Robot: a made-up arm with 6 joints.
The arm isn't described. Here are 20 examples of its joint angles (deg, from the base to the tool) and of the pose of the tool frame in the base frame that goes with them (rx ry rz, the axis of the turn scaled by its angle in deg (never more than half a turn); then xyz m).
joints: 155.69 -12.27 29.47 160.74 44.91 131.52
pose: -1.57 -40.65 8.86 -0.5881 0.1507 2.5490
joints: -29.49 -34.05 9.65 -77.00 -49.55 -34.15
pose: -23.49 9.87 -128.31 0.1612 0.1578 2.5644
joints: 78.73 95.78 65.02 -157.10 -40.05 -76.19
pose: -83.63 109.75 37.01 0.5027 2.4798 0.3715
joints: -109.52 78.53 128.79 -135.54 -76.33 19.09
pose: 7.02 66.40 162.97 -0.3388 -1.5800 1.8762
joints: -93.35 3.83 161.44 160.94 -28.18 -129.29
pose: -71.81 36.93 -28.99 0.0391 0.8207 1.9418
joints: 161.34 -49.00 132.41 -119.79 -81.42 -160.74
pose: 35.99 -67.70 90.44 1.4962 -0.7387 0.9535
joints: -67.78 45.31 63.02 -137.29 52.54 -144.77
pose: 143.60 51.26 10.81 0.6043 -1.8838 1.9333
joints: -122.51 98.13 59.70 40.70 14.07 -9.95
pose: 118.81 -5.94 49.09 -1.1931 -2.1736 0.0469
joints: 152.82 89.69 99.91 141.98 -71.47 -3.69
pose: -50.93 90.90 92.30 -1.9003 1.1216 1.2496
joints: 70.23 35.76 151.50 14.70 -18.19 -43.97
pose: 67.94 12.21 -121.02 0.0321 0.2326 2.4974
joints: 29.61 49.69 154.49 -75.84 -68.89 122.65
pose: -84.73 81.20 50.17 0.4610 0.4995 2.2804
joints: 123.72 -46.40 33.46 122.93 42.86 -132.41
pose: 80.09 -19.94 -56.38 0.2164 -0.6529 2.4778
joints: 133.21 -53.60 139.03 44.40 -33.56 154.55
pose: 61.71 81.67 102.53 1.2440 -1.3099 0.9008
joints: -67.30 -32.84 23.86 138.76 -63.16 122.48
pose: -96.06 30.71 102.88 -0.1720 0.1992 2.7126
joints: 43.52 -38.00 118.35 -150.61 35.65 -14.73
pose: 59.30 36.24 7.00 -1.0549 -1.1743 1.8431
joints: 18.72 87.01 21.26 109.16 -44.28 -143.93
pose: 120.88 61.71 104.31 2.0728 0.5645 -0.1334
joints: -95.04 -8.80 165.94 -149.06 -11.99 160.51
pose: -71.92 67.46 -30.44 0.1355 1.0717 1.6301
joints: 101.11 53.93 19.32 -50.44 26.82 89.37
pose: 33.04 -134.96 -62.92 -0.3451 2.2428 1.0883
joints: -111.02 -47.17 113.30 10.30 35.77 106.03
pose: -52.61 -30.40 -87.65 0.7623 1.6470 1.3463
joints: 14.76 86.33 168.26 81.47 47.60 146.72
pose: 19.61 -14.33 -68.82 1.1676 0.5620 1.7337
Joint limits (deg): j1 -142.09..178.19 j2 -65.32..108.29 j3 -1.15..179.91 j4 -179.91..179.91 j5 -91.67..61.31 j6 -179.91..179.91
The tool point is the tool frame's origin. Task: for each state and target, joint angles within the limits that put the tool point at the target. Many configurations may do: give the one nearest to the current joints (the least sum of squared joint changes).
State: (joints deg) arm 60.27 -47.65 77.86 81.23 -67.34 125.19
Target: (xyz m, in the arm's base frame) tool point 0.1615 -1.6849 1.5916
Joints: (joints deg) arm 88.05 -53.92 94.63 81.08 -87.08 123.25
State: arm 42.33 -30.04 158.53 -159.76 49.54 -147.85
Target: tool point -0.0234 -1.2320 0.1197
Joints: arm 83.02 -65.32 177.99 -149.92 25.61 -145.60
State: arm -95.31 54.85 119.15 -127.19 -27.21 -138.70
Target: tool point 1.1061 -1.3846 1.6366
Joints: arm -54.89 94.51 147.38 -124.90 -40.09 -138.08
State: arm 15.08 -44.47 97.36 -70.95 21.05 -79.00
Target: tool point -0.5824 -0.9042 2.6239
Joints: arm 53.11 -29.77 75.48 -69.84 16.02 -78.90
